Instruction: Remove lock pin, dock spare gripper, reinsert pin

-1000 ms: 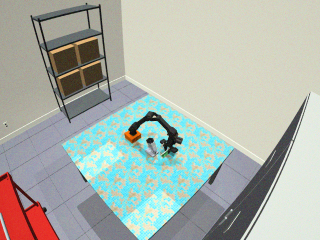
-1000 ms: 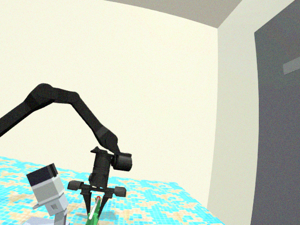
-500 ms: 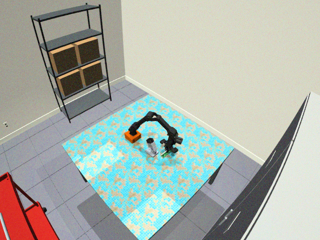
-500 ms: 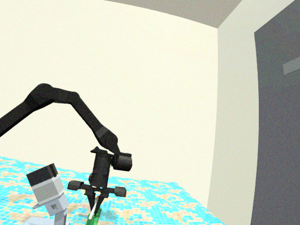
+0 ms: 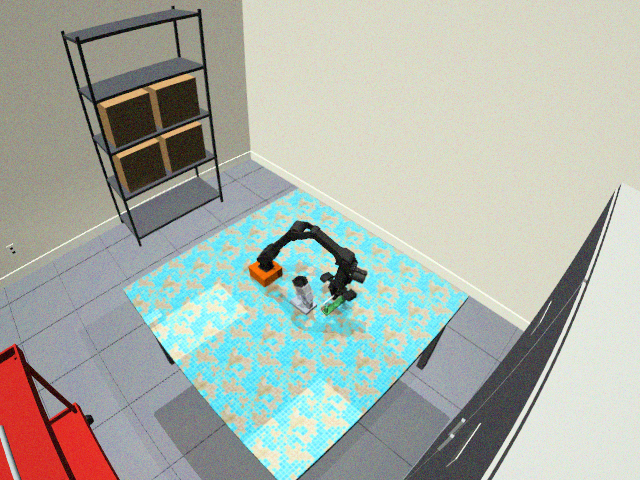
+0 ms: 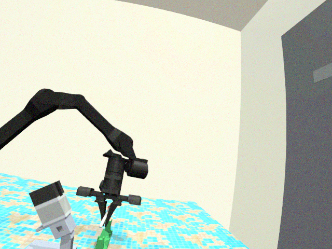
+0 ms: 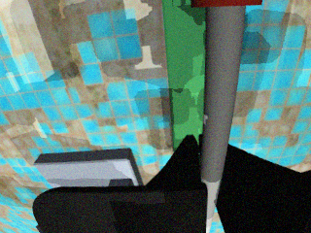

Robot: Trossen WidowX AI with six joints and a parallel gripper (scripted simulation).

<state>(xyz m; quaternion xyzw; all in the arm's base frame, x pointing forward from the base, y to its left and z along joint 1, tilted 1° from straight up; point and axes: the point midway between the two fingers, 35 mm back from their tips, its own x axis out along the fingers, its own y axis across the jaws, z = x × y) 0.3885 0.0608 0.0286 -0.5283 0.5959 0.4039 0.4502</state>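
Now: gripper tip 1 cm to the right of the green rest and 3 cm above it. From my gripper tip the other things lie so: grey mount 11 cm behind, 8 cm to the right; then spare gripper 12 cm behind, 8 cm to the right, 7 cm above.
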